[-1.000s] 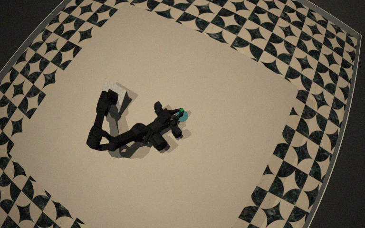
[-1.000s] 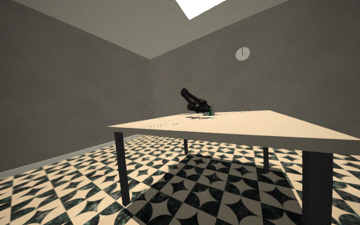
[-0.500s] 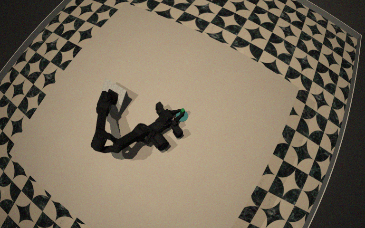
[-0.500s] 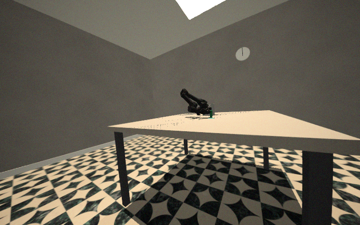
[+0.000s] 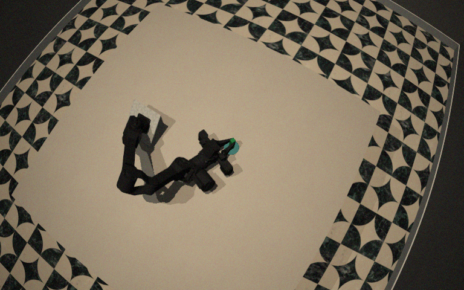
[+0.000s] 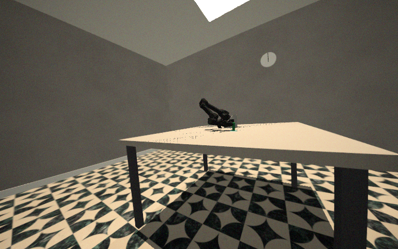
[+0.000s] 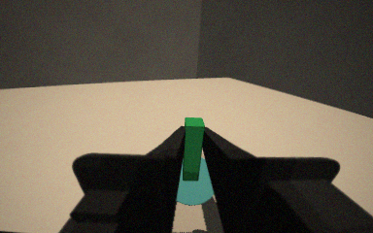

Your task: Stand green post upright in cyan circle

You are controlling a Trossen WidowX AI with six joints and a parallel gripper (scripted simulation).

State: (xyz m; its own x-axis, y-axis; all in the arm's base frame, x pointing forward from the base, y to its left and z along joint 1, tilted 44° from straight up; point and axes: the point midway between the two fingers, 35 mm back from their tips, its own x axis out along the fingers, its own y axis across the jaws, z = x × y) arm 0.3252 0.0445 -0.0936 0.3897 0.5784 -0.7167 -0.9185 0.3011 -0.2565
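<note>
My hand is 1 cm short of the green post, 3 cm to the right of it and 2 cm above it. The rest, counted from my hand: cyan circle 1 cm ahead, 2 cm to the left, 6 cm below.
</note>
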